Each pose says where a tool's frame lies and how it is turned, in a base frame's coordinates. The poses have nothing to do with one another.
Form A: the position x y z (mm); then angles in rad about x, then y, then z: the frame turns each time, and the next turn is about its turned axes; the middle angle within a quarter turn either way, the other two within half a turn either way.
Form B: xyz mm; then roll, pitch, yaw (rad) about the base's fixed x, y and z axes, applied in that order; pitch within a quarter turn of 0, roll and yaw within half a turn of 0. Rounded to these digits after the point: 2 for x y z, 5 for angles.
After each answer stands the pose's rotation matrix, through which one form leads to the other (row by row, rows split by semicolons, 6 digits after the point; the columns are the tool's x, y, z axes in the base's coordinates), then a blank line. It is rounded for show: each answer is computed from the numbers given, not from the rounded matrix.
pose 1, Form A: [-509.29, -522.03, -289.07, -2.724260, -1.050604, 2.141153]
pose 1, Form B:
[-509.29, -522.03, -289.07, 2.04443, -0.08725, -1.84356]
-0.268372 -0.418369 -0.867724; -0.959366 0.197555 0.201465; 0.087137 0.886532 -0.454387

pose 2, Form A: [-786.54, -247.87, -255.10, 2.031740, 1.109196, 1.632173]
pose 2, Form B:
[-786.54, -247.87, -255.10, -1.98351, -1.05423, -1.62614]
-0.027319 -0.444543 0.895341; -0.493143 -0.773104 -0.398898; 0.869519 -0.452428 -0.198103

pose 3, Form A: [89.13, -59.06, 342.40, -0.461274, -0.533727, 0.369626]
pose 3, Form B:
[89.13, -59.06, 342.40, -0.64467, -0.26718, 0.58755]
0.802773 -0.311021 -0.508746; 0.534654 0.753203 0.383185; 0.264010 -0.579613 0.770939

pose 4, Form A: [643.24, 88.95, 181.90, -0.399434, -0.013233, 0.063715]
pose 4, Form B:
[643.24, 88.95, 181.90, -0.39945, 0.01260, 0.06384]
0.997884 -0.063666 -0.013233; 0.063795 0.919084 0.388863; -0.012596 -0.388884 0.921201

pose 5, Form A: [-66.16, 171.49, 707.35, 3.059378, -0.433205, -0.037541]
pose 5, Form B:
[-66.16, 171.49, 707.35, 3.06836, 0.43471, 0.00326]
0.906986 0.034065 -0.419782; 0.002956 -0.997214 -0.074536; -0.421151 0.066362 -0.904559

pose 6, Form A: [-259.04, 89.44, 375.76, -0.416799, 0.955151, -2.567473]
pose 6, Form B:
[-259.04, 89.44, 375.76, -0.12341, -1.00973, -2.71723]
-0.484898 0.313630 0.816401; -0.219083 -0.947284 0.233787; 0.846686 -0.065497 0.528047

